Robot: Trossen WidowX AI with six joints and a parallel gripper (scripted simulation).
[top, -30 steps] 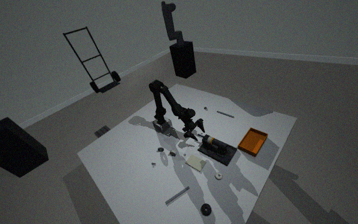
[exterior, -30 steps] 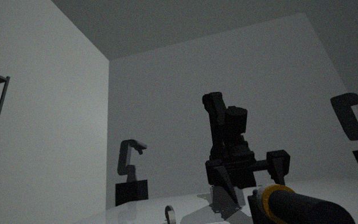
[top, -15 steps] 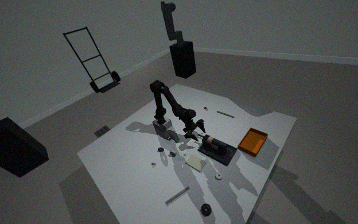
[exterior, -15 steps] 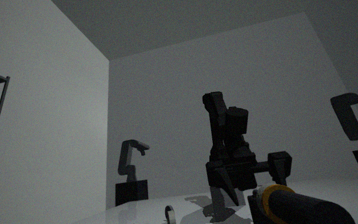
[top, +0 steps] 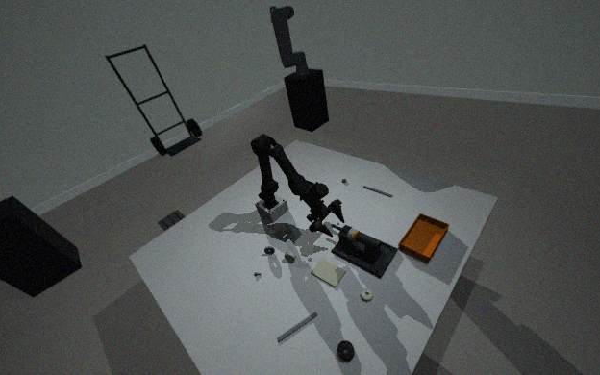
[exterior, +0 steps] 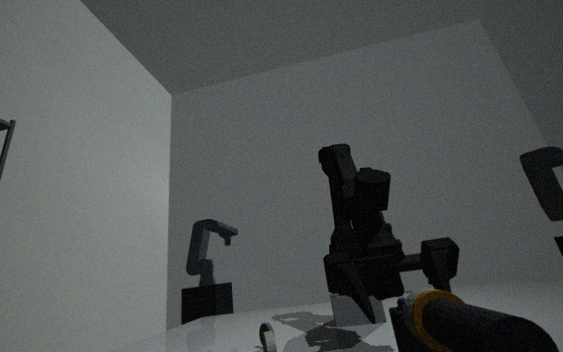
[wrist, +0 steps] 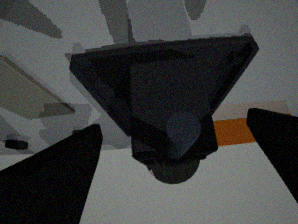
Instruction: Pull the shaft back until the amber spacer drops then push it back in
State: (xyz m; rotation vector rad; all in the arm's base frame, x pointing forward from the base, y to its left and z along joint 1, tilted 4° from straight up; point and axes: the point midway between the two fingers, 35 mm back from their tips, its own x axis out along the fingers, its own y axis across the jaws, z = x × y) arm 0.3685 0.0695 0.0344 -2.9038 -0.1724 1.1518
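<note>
My gripper tip is 7 cm short of the thin shaft, 1 cm to the right of it and 1 cm below it. Round my gripper tip: pale spacer (8 cm ahead, 1 cm to the left, 1 cm above); amber spacer (9 cm ahead, 1 cm to the left, 1 cm above); pale flat plate (16 cm to the right, 7 cm ahead, 6 cm below).
</note>
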